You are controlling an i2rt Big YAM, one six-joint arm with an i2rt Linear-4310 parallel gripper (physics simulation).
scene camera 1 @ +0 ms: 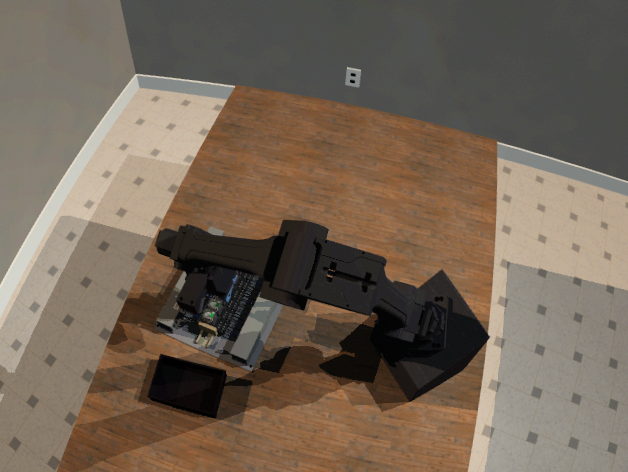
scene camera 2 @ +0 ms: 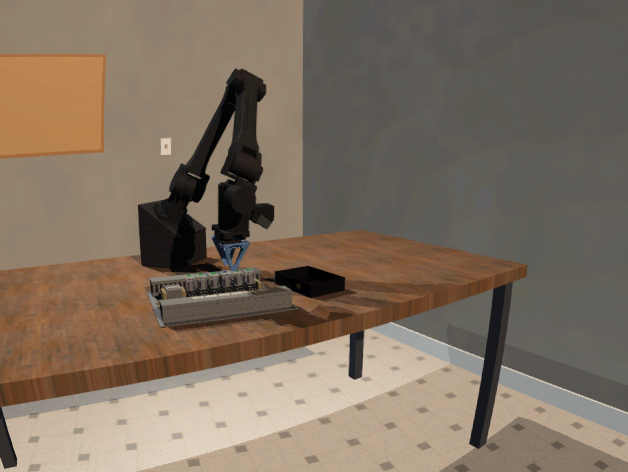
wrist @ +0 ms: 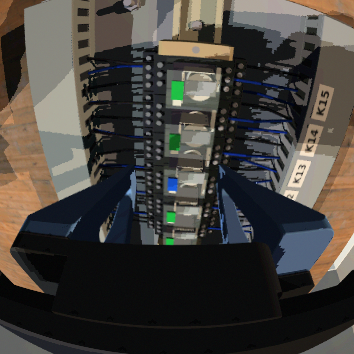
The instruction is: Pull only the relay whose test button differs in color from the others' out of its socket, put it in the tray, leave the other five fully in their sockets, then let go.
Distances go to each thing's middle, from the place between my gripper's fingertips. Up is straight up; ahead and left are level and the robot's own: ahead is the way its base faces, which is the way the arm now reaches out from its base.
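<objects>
There is the tan end block (wrist: 165, 46), and I see it 5 cm below my hand, 6 cm to the left of it and 1 cm ahead of it.
</objects>
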